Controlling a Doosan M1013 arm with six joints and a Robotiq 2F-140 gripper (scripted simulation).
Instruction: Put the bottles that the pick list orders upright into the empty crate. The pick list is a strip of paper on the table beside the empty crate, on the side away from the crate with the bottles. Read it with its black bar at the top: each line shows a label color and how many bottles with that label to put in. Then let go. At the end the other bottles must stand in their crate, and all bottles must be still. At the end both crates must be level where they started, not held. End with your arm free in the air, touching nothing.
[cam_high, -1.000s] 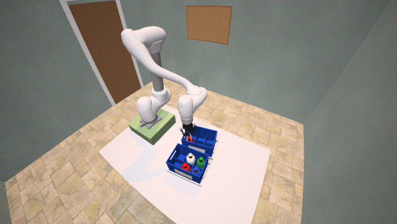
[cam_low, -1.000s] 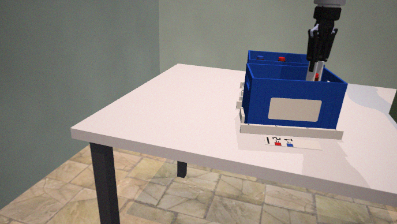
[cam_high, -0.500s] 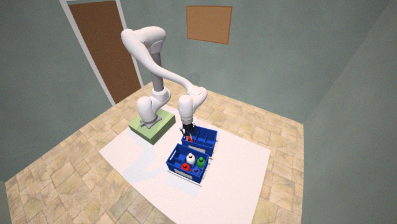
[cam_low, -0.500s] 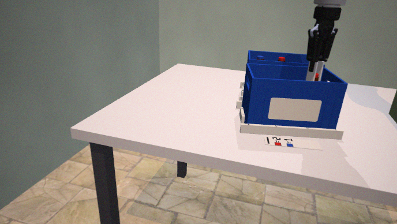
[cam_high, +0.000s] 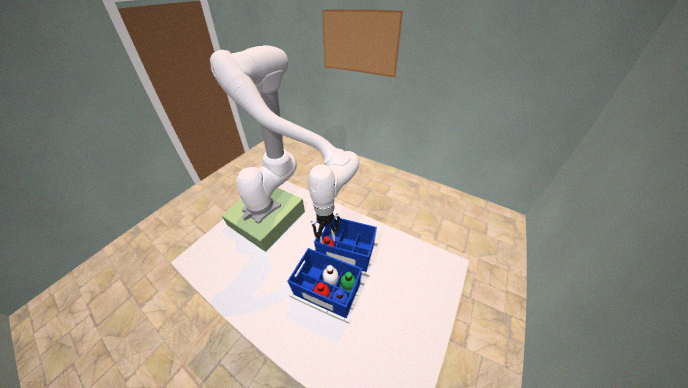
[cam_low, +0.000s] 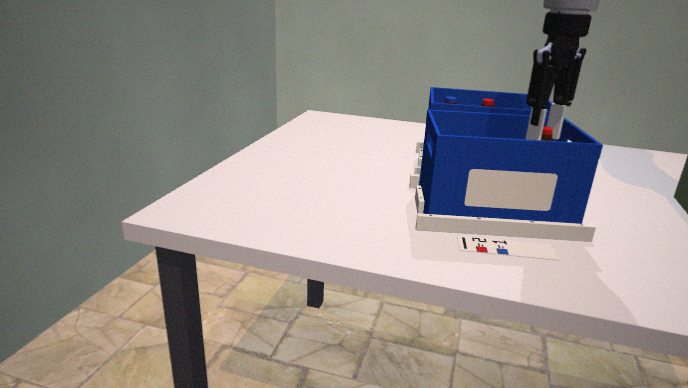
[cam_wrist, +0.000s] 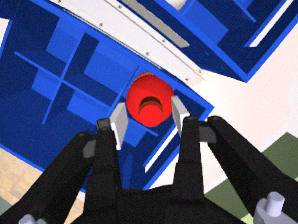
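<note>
Right now my hand is 14 cm short of the red bottle, 20 cm to the left of it and 8 cm above it. Round my hand: white bottle (12 cm ahead, 11 cm to the right, 8 cm below); pick list (2 cm ahead, 21 cm to the left, 17 cm below); green-label bottle (20 cm ahead, 9 cm to the right, 8 cm below).
</note>
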